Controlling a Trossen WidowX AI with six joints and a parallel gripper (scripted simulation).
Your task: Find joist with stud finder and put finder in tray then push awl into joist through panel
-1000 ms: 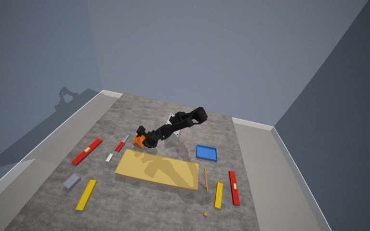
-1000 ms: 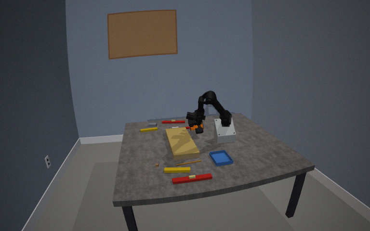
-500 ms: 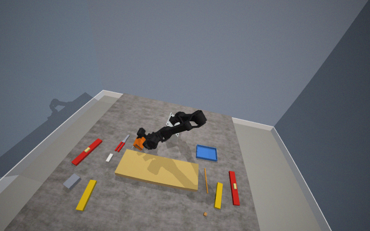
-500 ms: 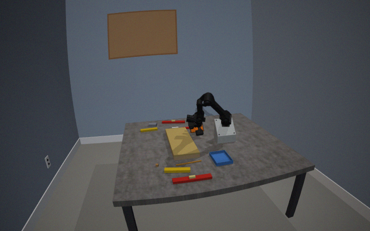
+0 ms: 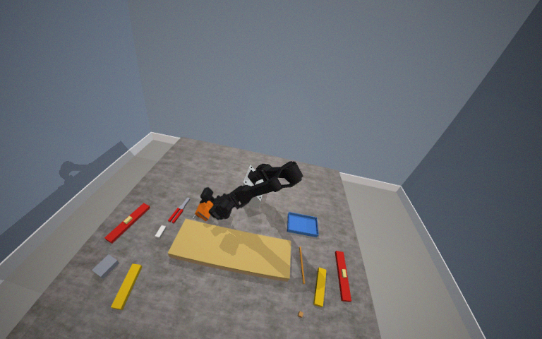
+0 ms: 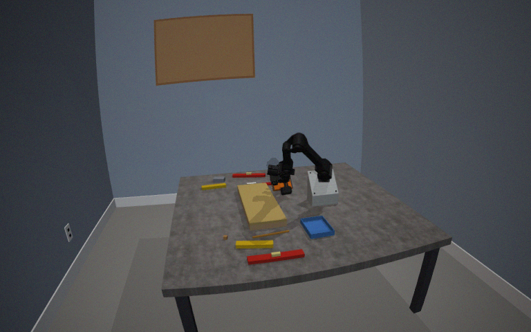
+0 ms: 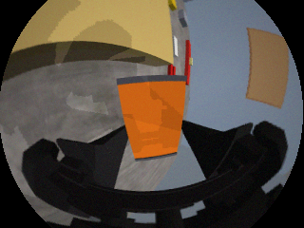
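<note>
Right now the orange stud finder is 20 mm ahead of my gripper tip, 20 mm to the right of it and 20 mm below it. The rest, counted from my gripper tip: wooden-handled tool (10 mm ahead, 40 mm to the right, 40 mm below); grey block (410 mm ahead, 240 mm to the right, 30 mm below); white piece (190 mm ahead, 140 mm to the right, 40 mm below).
</note>
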